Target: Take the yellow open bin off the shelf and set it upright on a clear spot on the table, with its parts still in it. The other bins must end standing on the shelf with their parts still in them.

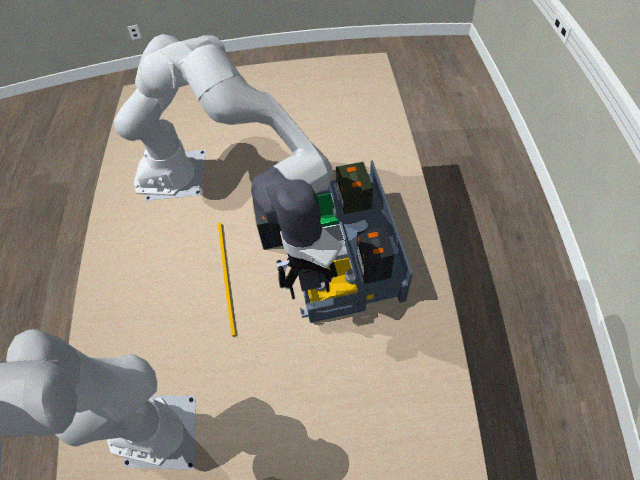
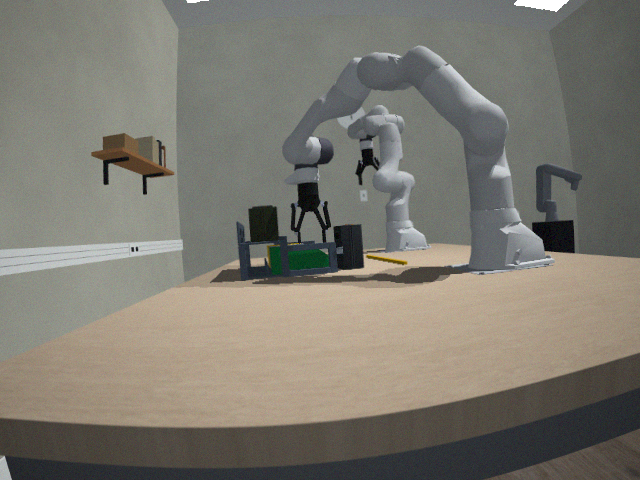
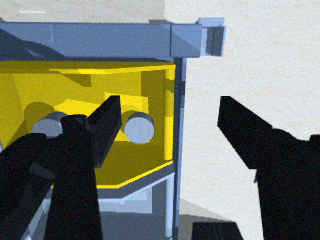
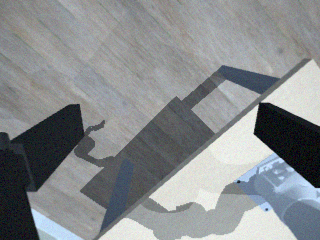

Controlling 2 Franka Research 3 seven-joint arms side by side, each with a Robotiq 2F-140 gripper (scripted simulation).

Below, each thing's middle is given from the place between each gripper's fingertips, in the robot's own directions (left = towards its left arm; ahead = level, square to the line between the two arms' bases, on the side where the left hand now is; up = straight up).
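Labels:
The yellow bin [image 1: 338, 286] is here, and my left hand is 4 cm above it, 2 cm to the right of it and 8 cm short of it. As for the blue-grey shelf [image 1: 380, 215], I find it 9 cm ahead of my left hand, 14 cm to the left of it and 2 cm below it.
From the yellow bin my right hand is 510 mm short of it, 370 mm above it and 930 mm to the right of it. The blue-grey shelf is 520 mm ahead of my right hand, 350 mm below it and 1040 mm to the left of it. Going by its middle, the yellow bin is nearer to my left hand than to my right hand, and by its middle the blue-grey shelf, too, is nearer to my left hand than to my right hand.

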